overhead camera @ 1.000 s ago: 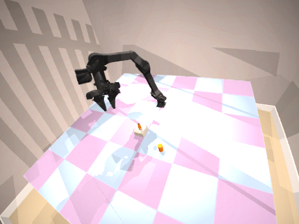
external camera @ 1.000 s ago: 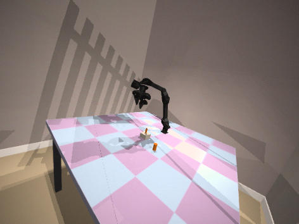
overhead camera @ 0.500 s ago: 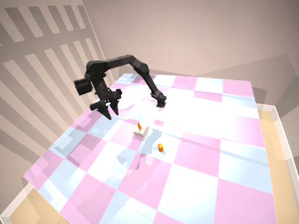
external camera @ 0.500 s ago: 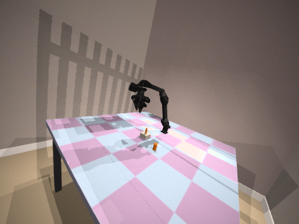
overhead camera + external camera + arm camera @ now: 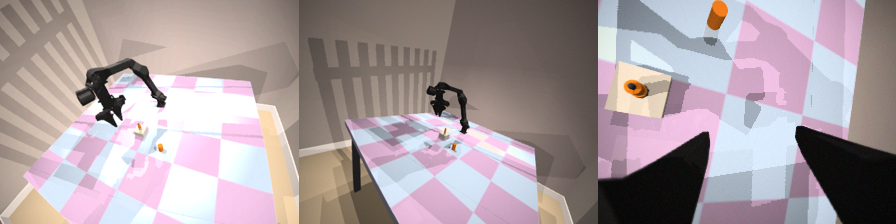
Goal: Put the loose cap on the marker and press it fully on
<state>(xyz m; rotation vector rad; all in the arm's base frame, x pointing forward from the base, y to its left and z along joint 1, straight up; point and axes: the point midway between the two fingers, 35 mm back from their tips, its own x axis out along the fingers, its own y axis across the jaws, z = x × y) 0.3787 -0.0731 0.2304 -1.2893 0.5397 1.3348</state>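
The orange cap is 20 mm behind my gripper tip, 190 mm to the left of it and 180 mm below it. Also, from my gripper tip: holder block 100 mm behind, 20 mm to the left, 180 mm below.
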